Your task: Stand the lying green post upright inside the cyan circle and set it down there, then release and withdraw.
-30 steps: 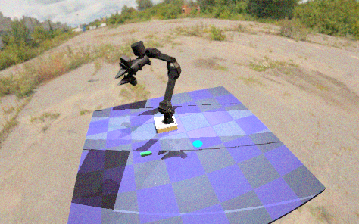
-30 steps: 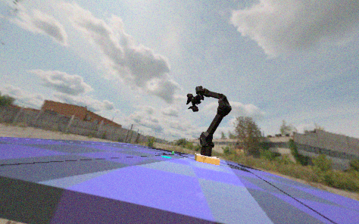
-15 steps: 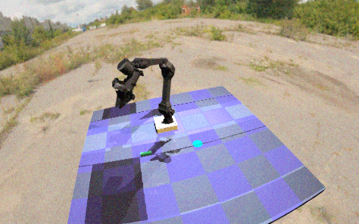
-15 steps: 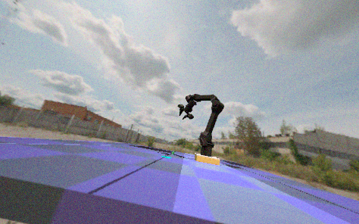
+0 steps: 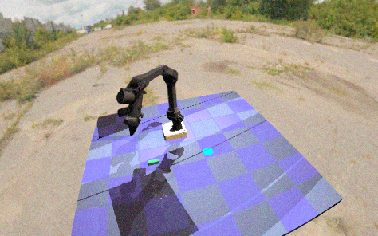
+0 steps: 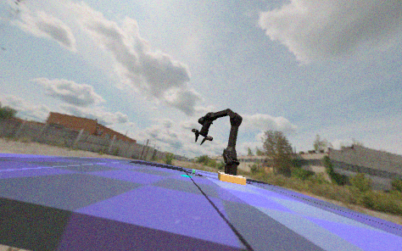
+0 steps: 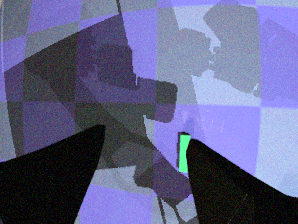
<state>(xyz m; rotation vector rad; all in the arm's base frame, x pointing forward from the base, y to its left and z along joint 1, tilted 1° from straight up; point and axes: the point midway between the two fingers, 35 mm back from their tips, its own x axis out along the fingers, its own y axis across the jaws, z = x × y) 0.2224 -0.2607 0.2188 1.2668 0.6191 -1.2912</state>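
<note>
Right now my gripper tip is 70 mm to the right of the green post and 220 mm above it. The rest, counted from my gripper tip: cyan circle (20 mm ahead, 380 mm to the left, 230 mm below).
</note>
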